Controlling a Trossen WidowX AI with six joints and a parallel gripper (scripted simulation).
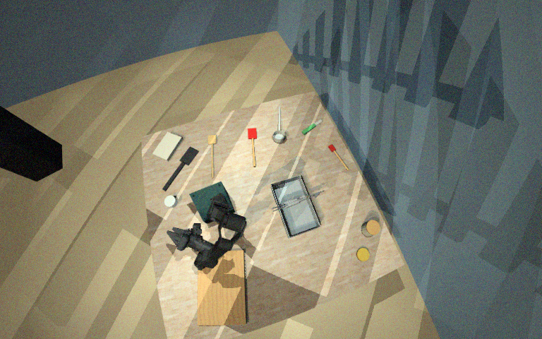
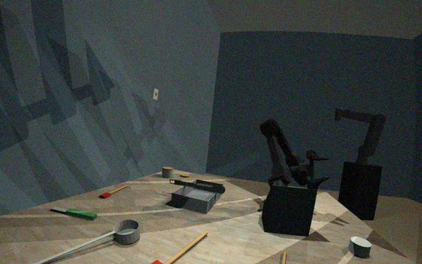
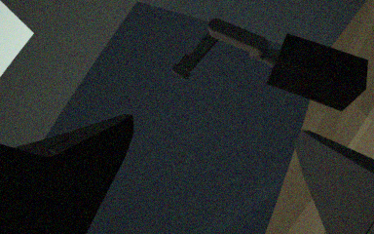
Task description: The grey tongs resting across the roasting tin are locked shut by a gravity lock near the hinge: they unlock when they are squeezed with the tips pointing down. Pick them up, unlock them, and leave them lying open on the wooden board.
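My gripper tip is now 580 mm short of the roasting tin, 130 mm to the left of it and 220 mm above it. Also, from my gripper tip: green-handled tool (990 mm ahead, 280 mm to the left, 240 mm below); wooden board (50 mm ahead, 310 mm to the right, 240 mm below).
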